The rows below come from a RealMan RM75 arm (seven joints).
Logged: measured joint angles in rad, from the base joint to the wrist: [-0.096 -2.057 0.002 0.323 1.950 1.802 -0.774]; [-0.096 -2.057 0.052 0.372 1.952 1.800 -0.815]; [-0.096 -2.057 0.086 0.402 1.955 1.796 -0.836]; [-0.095 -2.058 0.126 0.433 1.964 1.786 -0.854]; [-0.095 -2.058 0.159 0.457 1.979 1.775 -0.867]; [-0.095 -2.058 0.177 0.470 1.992 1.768 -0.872]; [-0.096 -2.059 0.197 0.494 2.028 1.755 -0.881]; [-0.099 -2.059 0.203 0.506 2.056 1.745 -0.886]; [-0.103 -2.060 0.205 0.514 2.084 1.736 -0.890]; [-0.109 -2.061 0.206 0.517 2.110 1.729 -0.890]
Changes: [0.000 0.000 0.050 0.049 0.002 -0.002 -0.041]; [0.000 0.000 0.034 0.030 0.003 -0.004 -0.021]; [0.001 -0.001 0.040 0.031 0.009 -0.010 -0.018]; [0.000 0.000 0.033 0.024 0.015 -0.011 -0.013]; [0.000 0.000 0.018 0.013 0.013 -0.007 -0.005]; [-0.001 -0.001 0.020 0.024 0.036 -0.013 -0.009]; [-0.003 0.000 0.006 0.012 0.028 -0.010 -0.005]; [-0.004 -0.001 0.002 0.008 0.028 -0.009 -0.004]; [-0.006 -0.001 0.001 0.003 0.026 -0.007 0.000]
